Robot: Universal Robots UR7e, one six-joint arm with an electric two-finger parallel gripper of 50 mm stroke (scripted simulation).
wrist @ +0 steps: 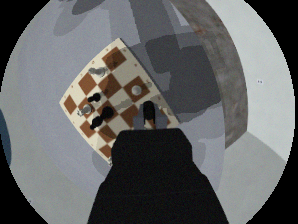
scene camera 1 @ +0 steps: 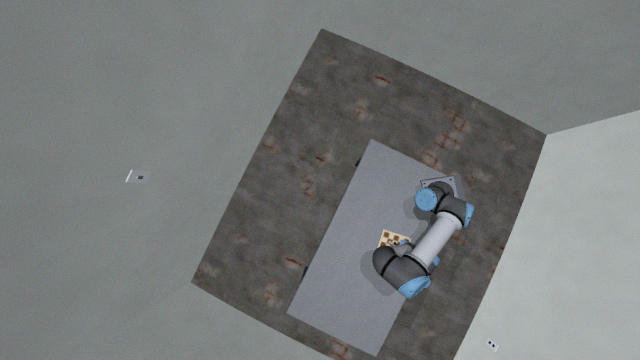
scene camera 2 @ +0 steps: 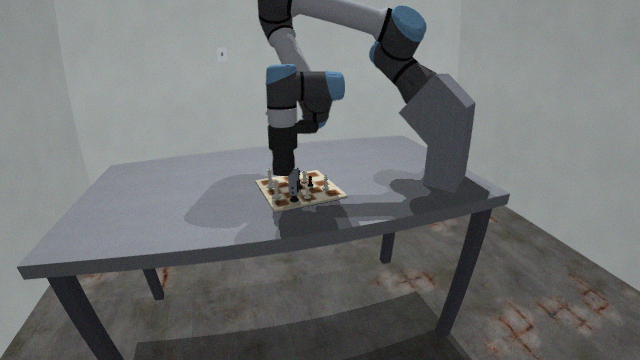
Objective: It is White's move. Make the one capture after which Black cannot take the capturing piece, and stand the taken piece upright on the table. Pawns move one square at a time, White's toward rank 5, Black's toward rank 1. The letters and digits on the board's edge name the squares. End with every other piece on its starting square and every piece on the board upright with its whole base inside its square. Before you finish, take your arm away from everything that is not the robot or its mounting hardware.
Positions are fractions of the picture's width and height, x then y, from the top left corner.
Labels:
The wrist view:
my gripper: 0.50, 0.49
chessboard: 0.41, 0.32
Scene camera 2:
my gripper: 0.46, 0.54
chessboard: 0.50, 0.54

